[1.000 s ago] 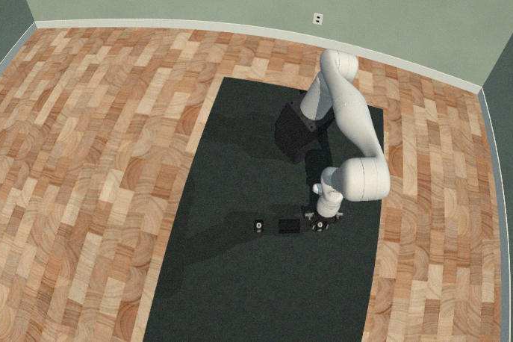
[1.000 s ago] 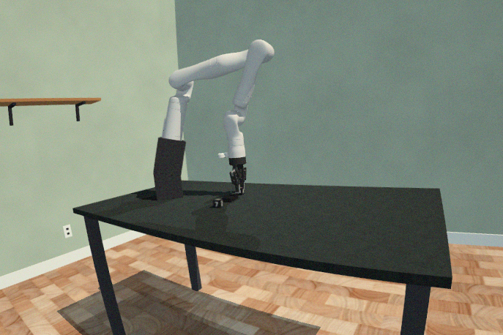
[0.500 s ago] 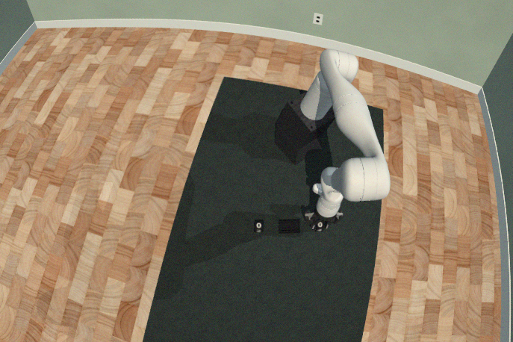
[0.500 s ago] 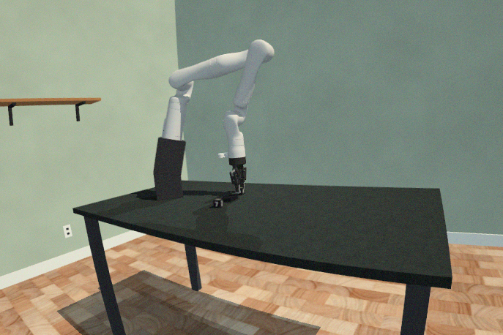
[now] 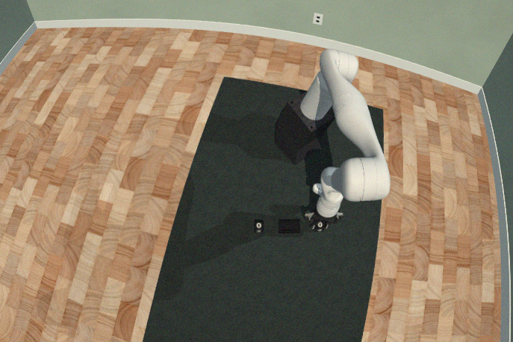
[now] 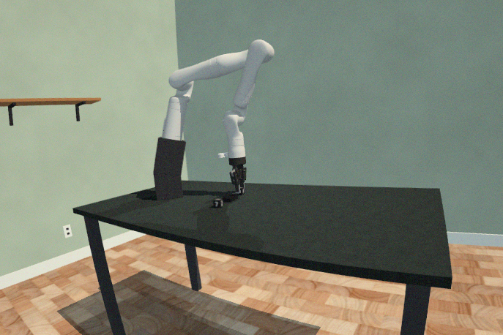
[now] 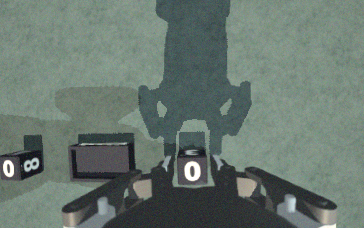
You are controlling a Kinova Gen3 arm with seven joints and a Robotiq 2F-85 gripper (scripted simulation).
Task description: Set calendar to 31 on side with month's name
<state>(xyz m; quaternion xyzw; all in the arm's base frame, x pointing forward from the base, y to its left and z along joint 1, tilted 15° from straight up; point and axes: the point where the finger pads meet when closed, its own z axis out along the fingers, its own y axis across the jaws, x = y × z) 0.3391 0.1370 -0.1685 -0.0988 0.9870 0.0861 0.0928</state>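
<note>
Now: the black calendar tray 20 mm ahead of my hand, 110 mm to the right of it and 20 mm below it.
</note>
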